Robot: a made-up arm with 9 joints. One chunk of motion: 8 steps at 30 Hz.
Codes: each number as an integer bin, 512 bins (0 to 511) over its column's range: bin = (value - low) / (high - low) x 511, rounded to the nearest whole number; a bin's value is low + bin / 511 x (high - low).
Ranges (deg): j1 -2..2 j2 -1..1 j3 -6..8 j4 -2..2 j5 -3..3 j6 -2..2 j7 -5..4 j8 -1..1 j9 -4..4
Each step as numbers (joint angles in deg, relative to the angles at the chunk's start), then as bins.
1 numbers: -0.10 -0.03 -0.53 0.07 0.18 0.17 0.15 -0.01 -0.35
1 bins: 243 248 200 264 271 277 292 253 233
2 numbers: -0.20 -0.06 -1.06 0.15 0.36 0.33 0.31 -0.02 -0.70
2 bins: 230 240 180 275 286 298 301 250 211
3 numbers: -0.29 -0.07 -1.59 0.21 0.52 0.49 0.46 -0.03 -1.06
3 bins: 218 238 161 282 300 318 310 248 188
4 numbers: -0.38 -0.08 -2.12 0.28 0.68 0.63 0.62 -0.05 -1.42
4 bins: 207 235 142 291 313 336 319 243 165
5 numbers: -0.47 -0.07 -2.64 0.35 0.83 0.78 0.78 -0.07 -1.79
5 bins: 195 238 123 300 326 355 328 238 141
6 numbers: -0.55 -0.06 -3.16 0.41 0.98 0.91 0.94 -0.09 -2.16
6 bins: 185 240 104 308 339 372 337 233 118
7 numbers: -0.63 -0.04 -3.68 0.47 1.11 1.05 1.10 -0.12 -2.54
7 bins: 175 245 85 316 350 390 346 225 93
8 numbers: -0.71 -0.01 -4.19 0.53 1.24 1.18 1.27 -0.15 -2.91
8 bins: 165 253 66 323 361 406 356 217 70
